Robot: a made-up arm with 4 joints.
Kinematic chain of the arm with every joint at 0, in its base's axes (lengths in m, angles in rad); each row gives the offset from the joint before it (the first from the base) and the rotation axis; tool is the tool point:
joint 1: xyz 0 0 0.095 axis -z
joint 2: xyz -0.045 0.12 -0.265 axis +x
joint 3: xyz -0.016 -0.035 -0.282 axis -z
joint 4: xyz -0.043 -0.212 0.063 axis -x
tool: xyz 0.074 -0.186 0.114
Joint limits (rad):
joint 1: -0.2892..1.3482
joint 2: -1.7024..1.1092
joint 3: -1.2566..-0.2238
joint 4: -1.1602..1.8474
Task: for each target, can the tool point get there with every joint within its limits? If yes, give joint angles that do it. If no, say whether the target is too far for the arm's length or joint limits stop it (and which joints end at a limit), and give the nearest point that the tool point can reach.
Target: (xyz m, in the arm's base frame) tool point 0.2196 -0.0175 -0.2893
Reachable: yes | joints 0.1830 0.7540 -1.0712 0.5948
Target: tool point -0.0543 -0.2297 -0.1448
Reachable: yes | joints 0.6374 -0.1926 -0.3818 0.4147
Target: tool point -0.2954 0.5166 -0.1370
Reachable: no: joint limits stop it (at a limit: joint 1, joint 2, joint 3, joint 4) | nearest point -0.0520 0.1663 -0.2209 | short by 0.435 m
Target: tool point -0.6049 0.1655 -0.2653
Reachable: no: joint limits stop it (at a limit: joint 1, joint 3, joint 4) | nearest point -0.3868 -0.1449 -0.2449 | short by 0.380 m
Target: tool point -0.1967 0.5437 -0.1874
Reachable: no: joint limits stop it (at a limit: joint 1, joint 2, joint 3, joint 4) | nearest point -0.0520 0.1663 -0.2209 | short by 0.406 m
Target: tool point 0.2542 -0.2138 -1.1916
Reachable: no: too far | nearest point 0.1787 -0.0595 -0.6911 | short by 0.529 m
